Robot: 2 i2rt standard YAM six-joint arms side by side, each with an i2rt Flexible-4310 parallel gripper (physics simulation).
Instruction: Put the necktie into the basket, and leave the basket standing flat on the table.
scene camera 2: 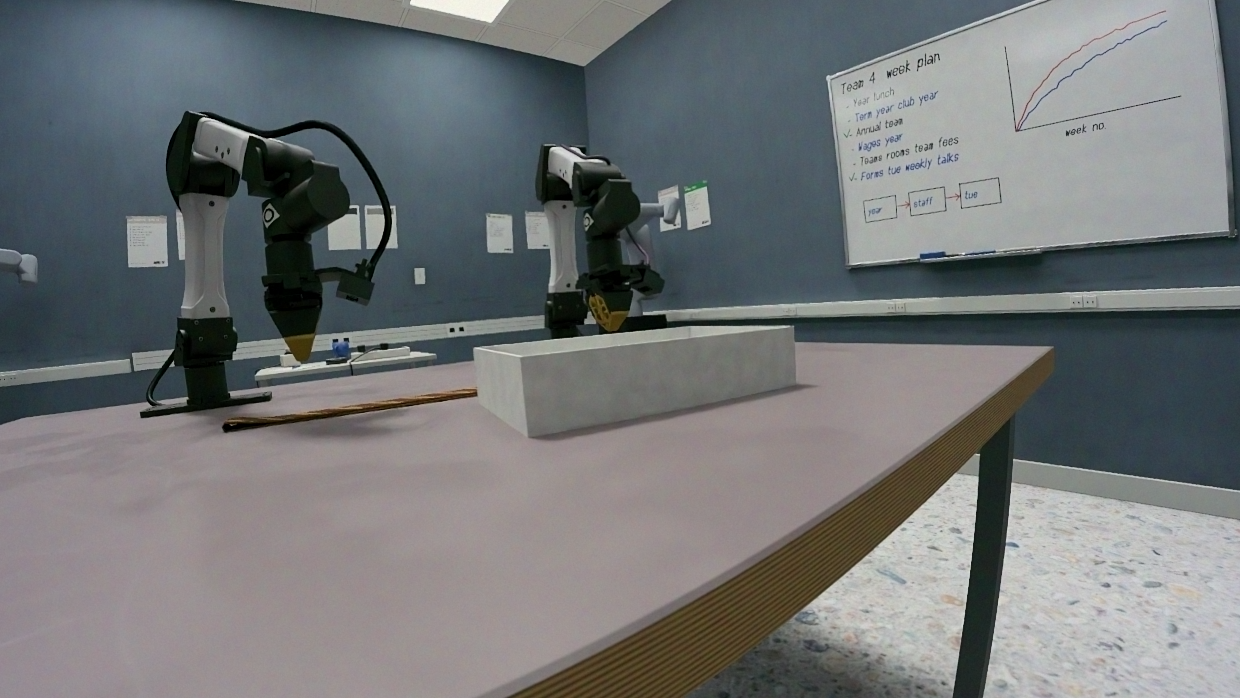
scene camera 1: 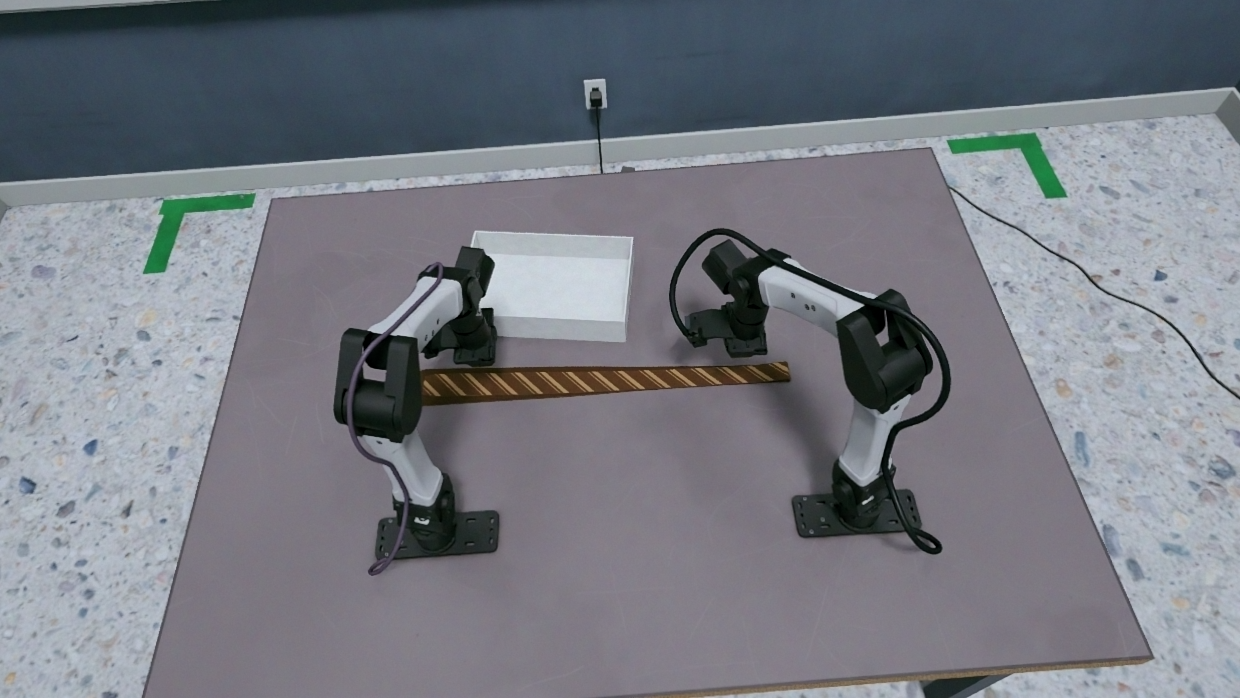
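Note:
The brown striped necktie [scene camera 1: 598, 380] [scene camera 2: 347, 412] lies stretched out on the table in front of the basket; its left end in scene camera 1 is hidden behind my left arm. The white rectangular basket [scene camera 1: 555, 329] [scene camera 2: 659, 378] stands flat and shows a bare floor inside. My left gripper [scene camera 1: 474, 356] [scene camera 2: 612, 322] points down near the basket's left front corner in scene camera 1. It looks open, with no necktie between its fingers. My right gripper [scene camera 1: 746, 348] [scene camera 2: 301, 351] points down above the table near the necktie's right end; its fingers overlap in scene camera 2, so their opening is unclear.
The table [scene camera 1: 607, 563] [scene camera 2: 347, 554] carries both arm bases [scene camera 1: 472, 532] [scene camera 1: 815, 516], in front of the necktie in scene camera 1. The table's back edge lies behind the basket. A black cable loops beside my right wrist.

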